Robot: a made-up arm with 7 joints. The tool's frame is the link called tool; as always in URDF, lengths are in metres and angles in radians.
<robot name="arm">
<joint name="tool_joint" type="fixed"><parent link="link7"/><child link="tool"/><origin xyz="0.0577 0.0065 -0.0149" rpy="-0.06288 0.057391 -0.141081"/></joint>
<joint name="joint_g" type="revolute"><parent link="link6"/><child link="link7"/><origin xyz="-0.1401 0.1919 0.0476"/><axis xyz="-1 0 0"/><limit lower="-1.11" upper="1.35"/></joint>
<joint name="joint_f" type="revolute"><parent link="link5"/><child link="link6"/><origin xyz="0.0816 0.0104 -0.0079"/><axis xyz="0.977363 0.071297 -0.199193"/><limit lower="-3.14" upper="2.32"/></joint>
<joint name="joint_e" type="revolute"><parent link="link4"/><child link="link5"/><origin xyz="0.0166 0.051 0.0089"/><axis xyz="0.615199 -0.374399 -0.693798"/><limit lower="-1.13" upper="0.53"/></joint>
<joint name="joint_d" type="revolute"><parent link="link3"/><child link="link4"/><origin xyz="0.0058 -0.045 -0.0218"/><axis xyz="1 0 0"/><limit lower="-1.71" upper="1.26"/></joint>
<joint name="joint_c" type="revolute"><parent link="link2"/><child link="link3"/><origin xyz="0.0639 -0.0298 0.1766"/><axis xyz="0 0 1"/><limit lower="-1.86" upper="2.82"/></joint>
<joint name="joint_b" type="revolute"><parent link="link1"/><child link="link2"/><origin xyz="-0.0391 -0.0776 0.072"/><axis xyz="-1 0 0"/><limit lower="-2.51" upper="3.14"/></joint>
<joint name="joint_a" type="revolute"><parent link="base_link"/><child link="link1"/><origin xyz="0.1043 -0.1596 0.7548"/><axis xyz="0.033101 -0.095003 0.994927"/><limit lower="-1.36" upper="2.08"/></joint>
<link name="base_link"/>
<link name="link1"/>
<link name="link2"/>
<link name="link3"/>
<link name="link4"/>
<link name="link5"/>
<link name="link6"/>
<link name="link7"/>
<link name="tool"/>
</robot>
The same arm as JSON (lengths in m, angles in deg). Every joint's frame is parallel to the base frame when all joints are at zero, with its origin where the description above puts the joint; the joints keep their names.
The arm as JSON. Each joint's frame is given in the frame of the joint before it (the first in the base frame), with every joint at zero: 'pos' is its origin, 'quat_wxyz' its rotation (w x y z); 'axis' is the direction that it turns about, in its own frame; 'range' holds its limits. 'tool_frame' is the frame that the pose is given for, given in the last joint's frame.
{"length_unit": "m", "angle_unit": "deg", "joints": [
  {"joint": "joint_a", "pos": [0.1043, -0.1596, 0.7548], "quat_wxyz": [1.0, 0.0, 0.0, 0.0], "axis": [0.033101, -0.095003, 0.994927], "range": [-77.92, 119.18]},
  {"joint": "joint_b", "pos": [-0.0391, -0.0776, 0.072], "quat_wxyz": [1.0, 0.0, 0.0, 0.0], "axis": [-1.0, 0.0, 0.0], "range": [-143.81, 179.91]},
  {"joint": "joint_c", "pos": [0.0639, -0.0298, 0.1766], "quat_wxyz": [1.0, 0.0, 0.0, 0.0], "axis": [0.0, 0.0, 1.0], "range": [-106.57, 161.57]},
  {"joint": "joint_d", "pos": [0.0058, -0.045, -0.0218], "quat_wxyz": [1.0, 0.0, 0.0, 0.0], "axis": [1.0, 0.0, 0.0], "range": [-97.98, 72.19]},
  {"joint": "joint_e", "pos": [0.0166, 0.051, 0.0089], "quat_wxyz": [1.0, 0.0, 0.0, 0.0], "axis": [0.615199, -0.374399, -0.693798], "range": [-64.74, 30.37]},
  {"joint": "joint_f", "pos": [0.0816, 0.0104, -0.0079], "quat_wxyz": [1.0, 0.0, 0.0, 0.0], "axis": [0.977363, 0.071297, -0.199193], "range": [-179.91, 132.93]},
  {"joint": "joint_g", "pos": [-0.1401, 0.1919, 0.0476], "quat_wxyz": [1.0, 0.0, 0.0, 0.0], "axis": [-1.0, 0.0, 0.0], "range": [-63.6, 77.35]}
], "tool_frame": {"pos": [0.0577, 0.0065, -0.0149], "quat_wxyz": [0.996673, -0.029322, 0.030821, -0.069519]}}

